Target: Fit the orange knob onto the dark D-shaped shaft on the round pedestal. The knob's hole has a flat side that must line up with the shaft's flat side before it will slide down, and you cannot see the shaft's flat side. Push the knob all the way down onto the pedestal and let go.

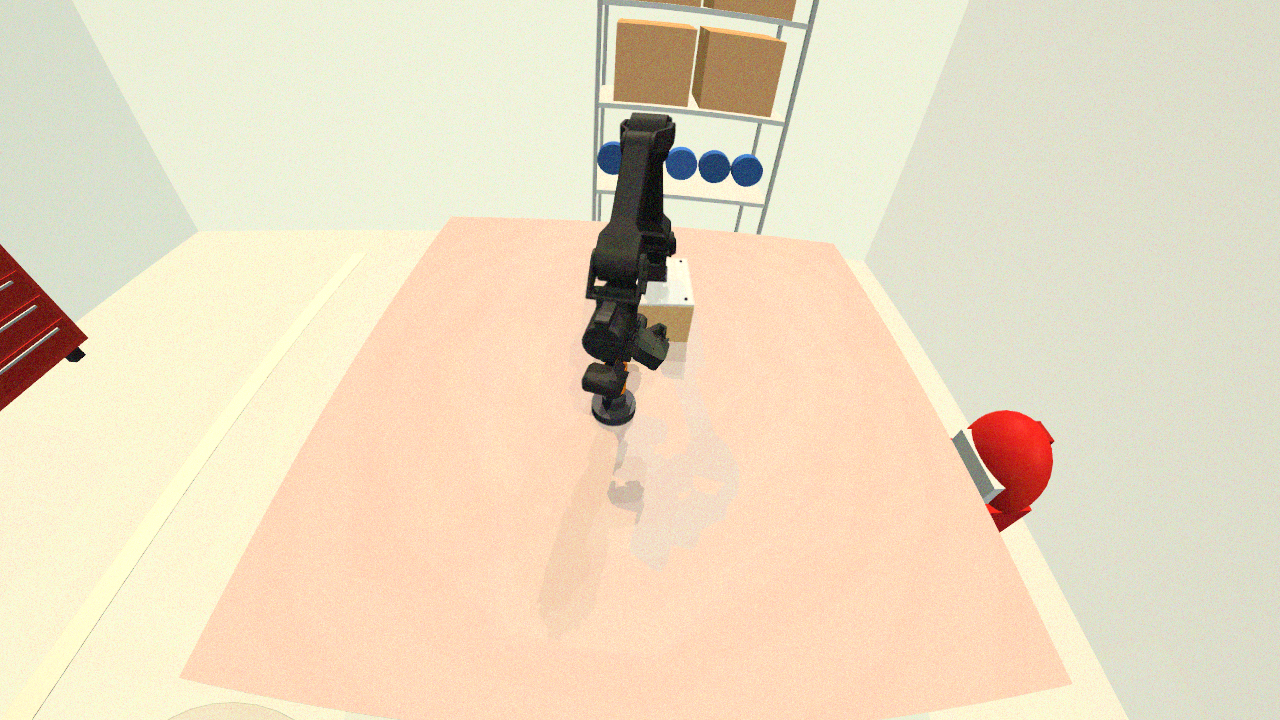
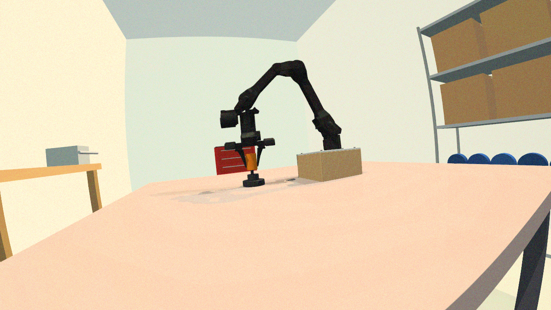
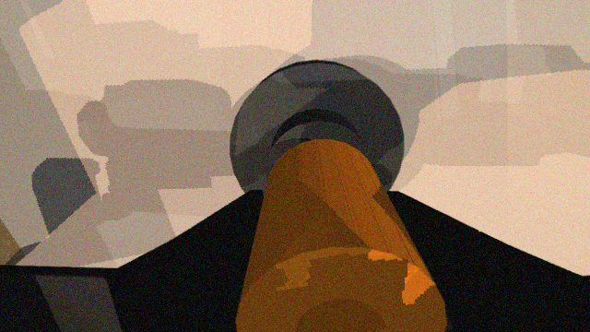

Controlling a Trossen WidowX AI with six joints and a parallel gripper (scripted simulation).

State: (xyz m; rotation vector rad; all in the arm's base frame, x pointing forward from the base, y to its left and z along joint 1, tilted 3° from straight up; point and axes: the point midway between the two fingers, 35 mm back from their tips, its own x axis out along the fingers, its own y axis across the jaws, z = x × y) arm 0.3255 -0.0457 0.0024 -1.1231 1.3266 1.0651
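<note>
Right now the orange knob is 20 mm above my gripper tip. Round my gripper tip: dark round pedestal: 40 mm below.
</note>
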